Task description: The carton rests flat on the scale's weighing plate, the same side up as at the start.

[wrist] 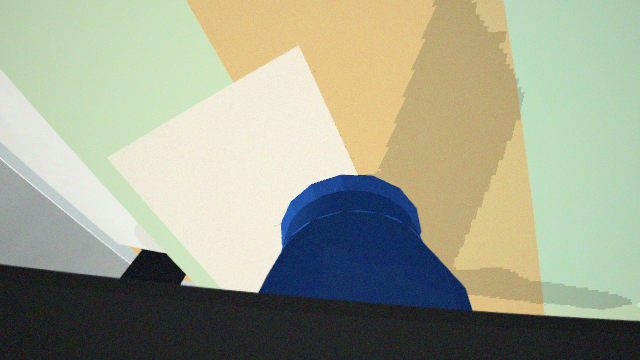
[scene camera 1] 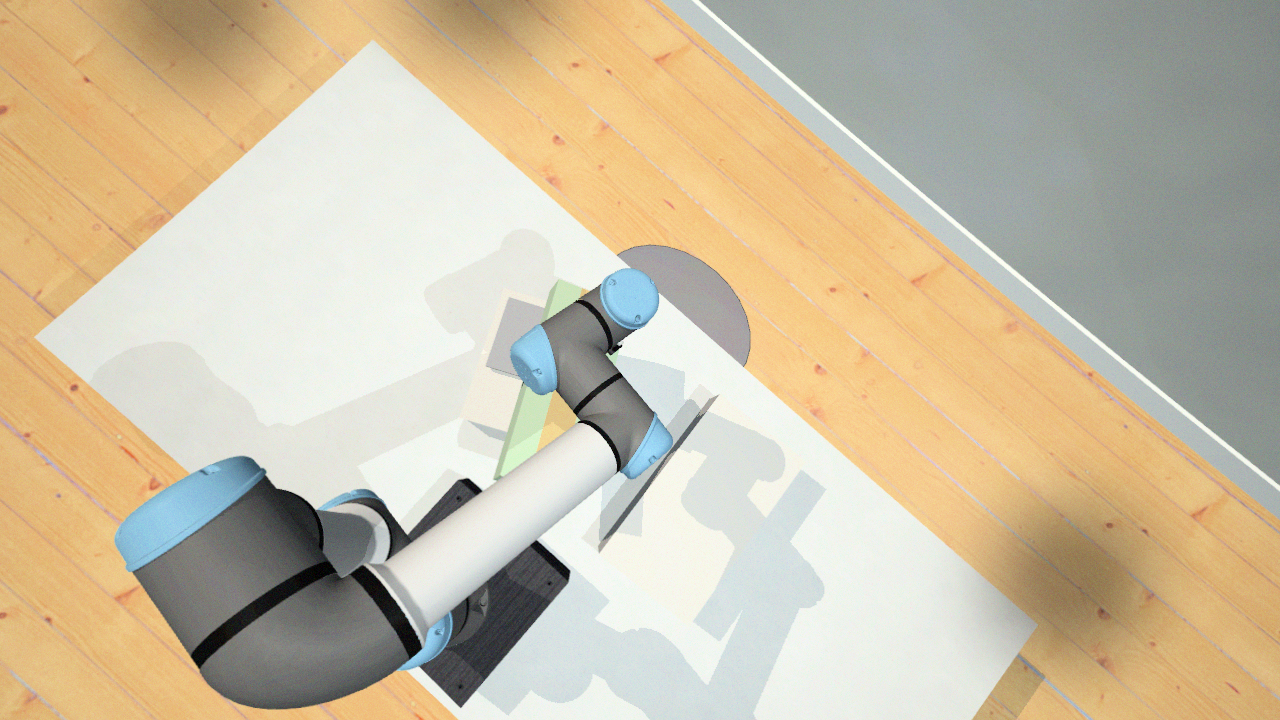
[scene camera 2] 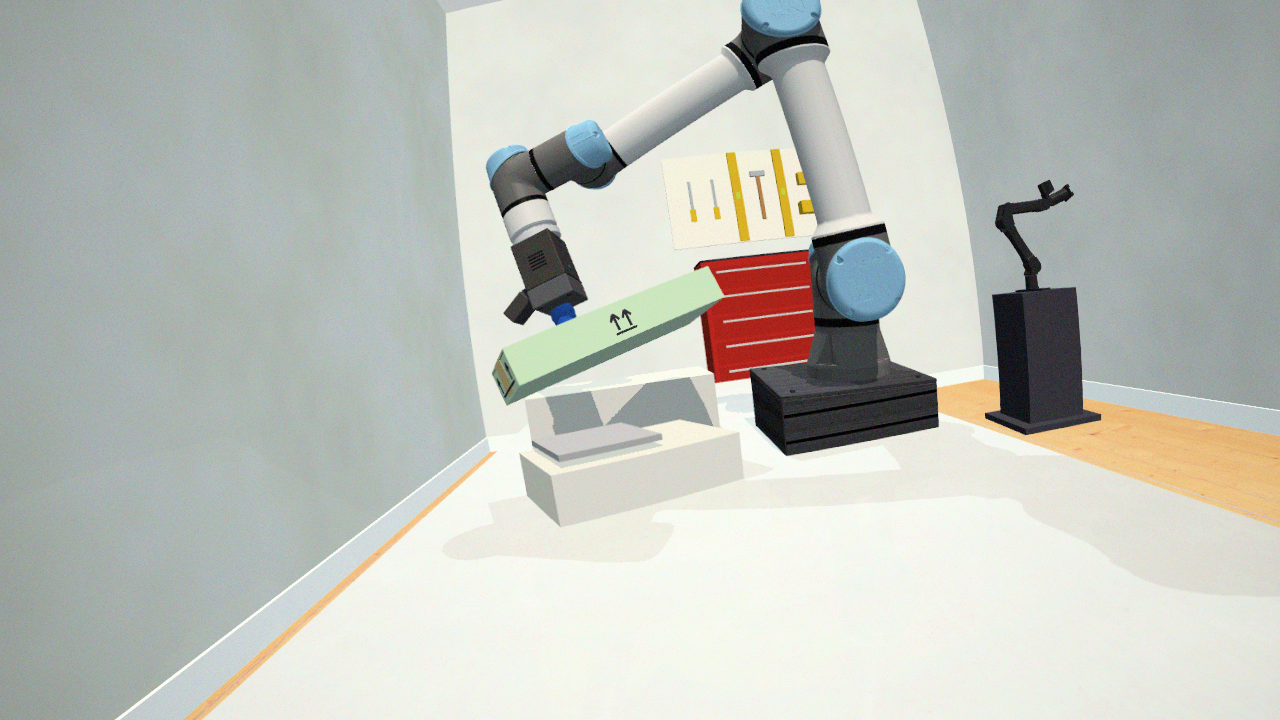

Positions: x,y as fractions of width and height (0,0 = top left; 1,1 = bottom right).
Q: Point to my suction cup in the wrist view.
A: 0.56,0.66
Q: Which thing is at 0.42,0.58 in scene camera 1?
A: A pale green carton.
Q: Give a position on a scale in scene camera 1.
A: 0.38,0.55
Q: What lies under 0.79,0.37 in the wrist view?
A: A pale green carton.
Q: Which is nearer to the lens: the pale green carton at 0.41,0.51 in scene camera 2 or the pale block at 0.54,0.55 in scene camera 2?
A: The pale green carton.
